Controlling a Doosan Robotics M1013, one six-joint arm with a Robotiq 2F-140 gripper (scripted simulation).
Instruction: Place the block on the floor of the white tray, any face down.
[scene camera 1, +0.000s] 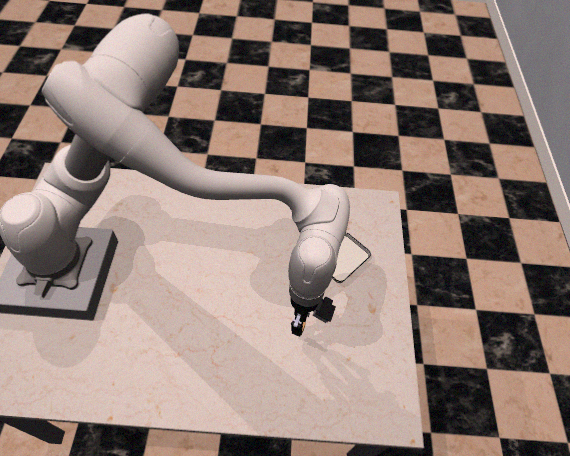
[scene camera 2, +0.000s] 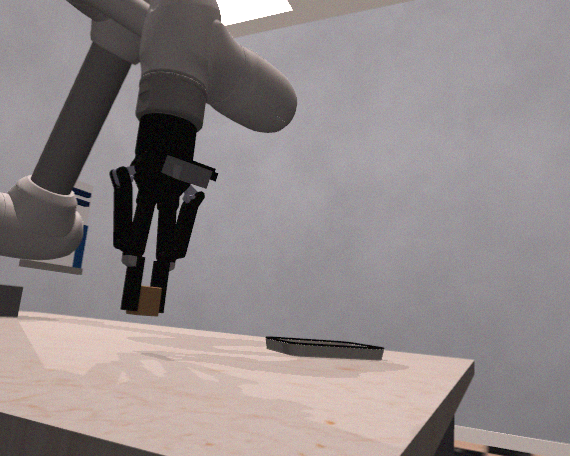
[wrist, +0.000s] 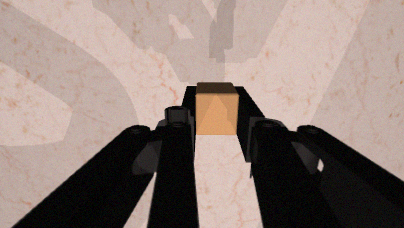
Labels:
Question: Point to a white tray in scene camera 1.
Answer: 352, 254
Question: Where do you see my gripper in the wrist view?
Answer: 214, 102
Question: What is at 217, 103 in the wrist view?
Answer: A block.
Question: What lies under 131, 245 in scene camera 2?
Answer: My gripper.

